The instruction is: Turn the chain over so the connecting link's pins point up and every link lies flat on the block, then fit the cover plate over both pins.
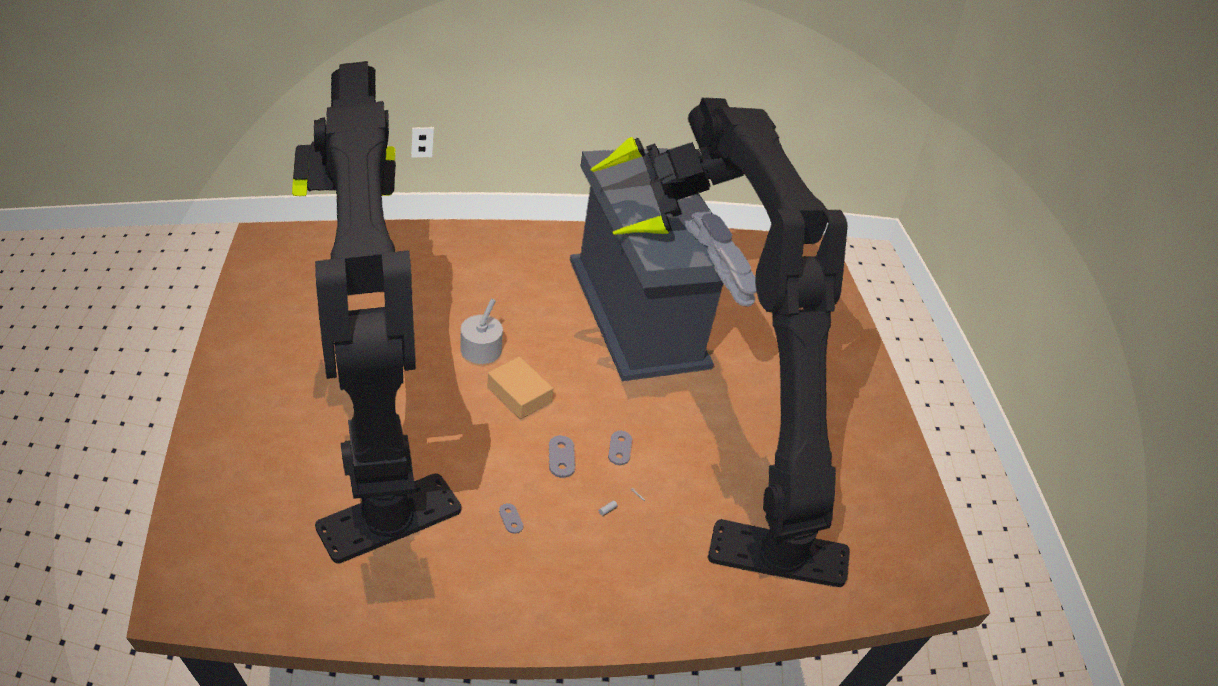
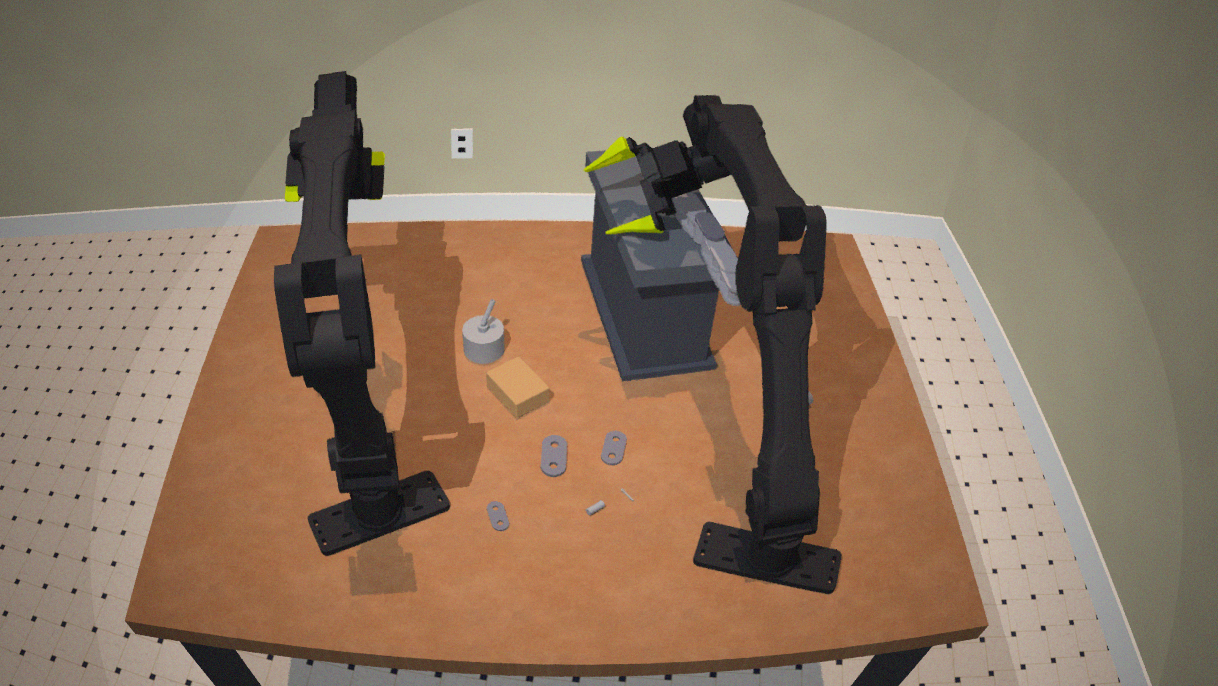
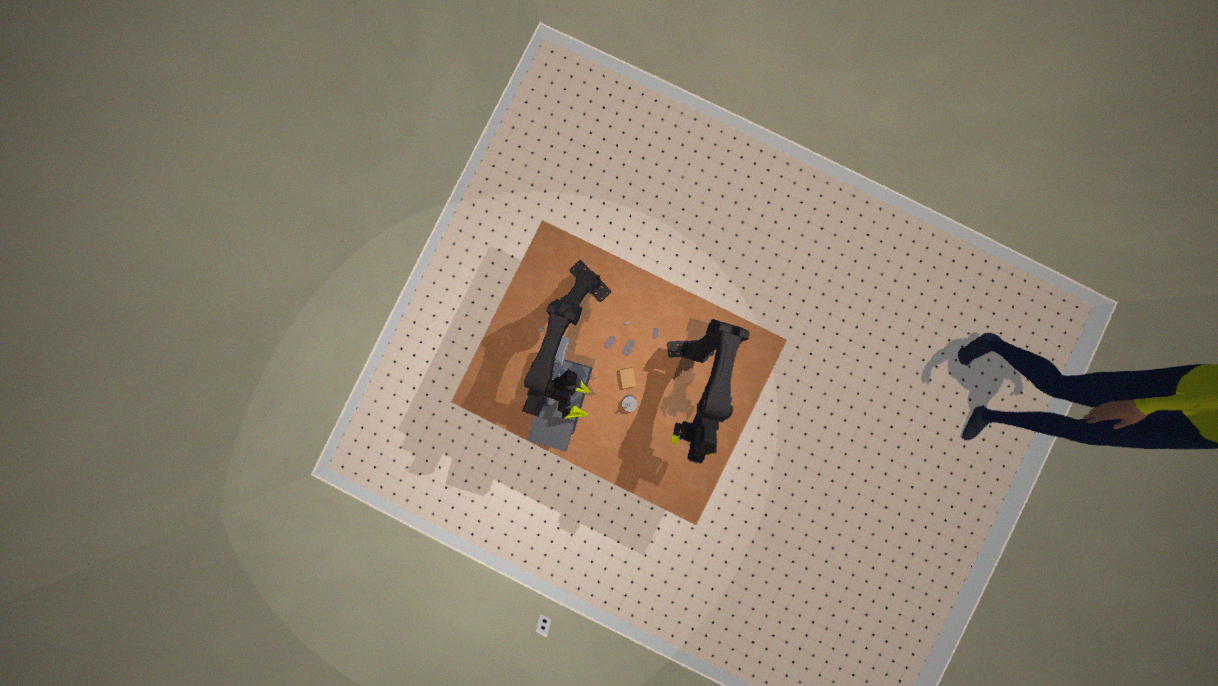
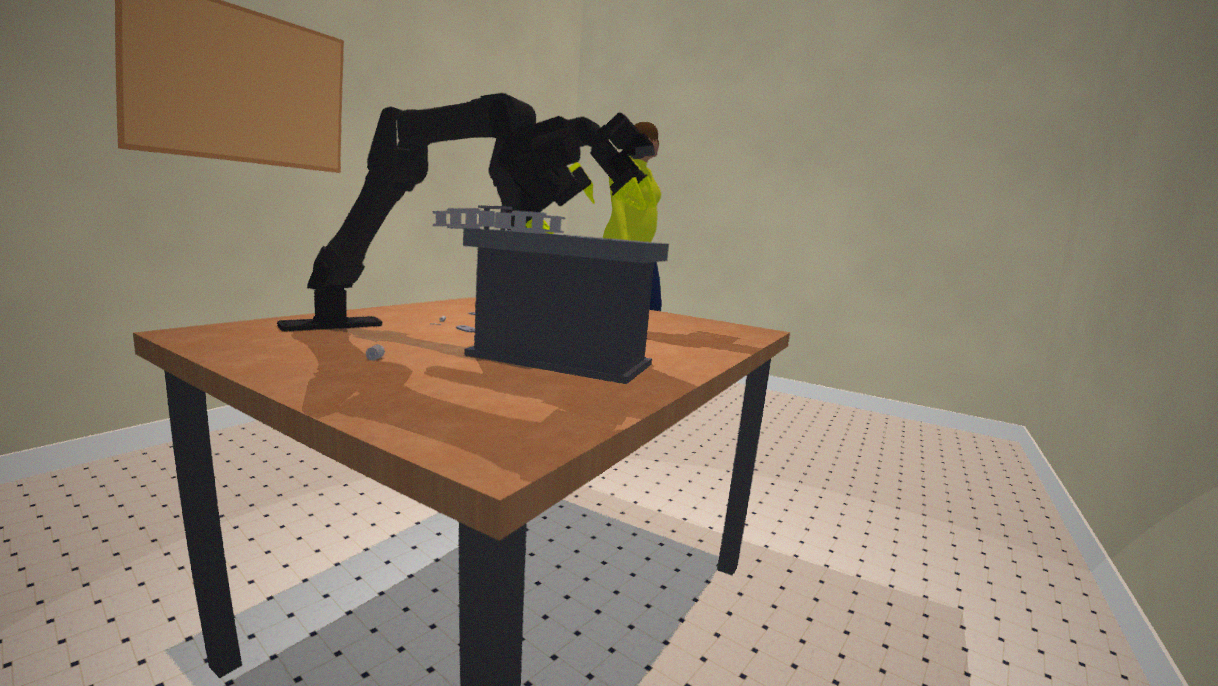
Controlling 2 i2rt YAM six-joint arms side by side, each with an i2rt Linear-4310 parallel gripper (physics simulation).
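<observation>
The grey chain lies along the top of the dark block, one end overhanging. I cannot tell which way its pins point. Three loose two-hole plates, a large one, a medium one and a small one, lie on the table; which is the cover plate is unclear. My right gripper is open and empty over the block's top, beside the chain. My left gripper is open, raised far from the block, partly hidden by its arm.
A grey cylinder with a rod and a tan box stand between the arms. A small pin and a thin sliver lie nearer the front. A small grey part lies beside the right arm.
</observation>
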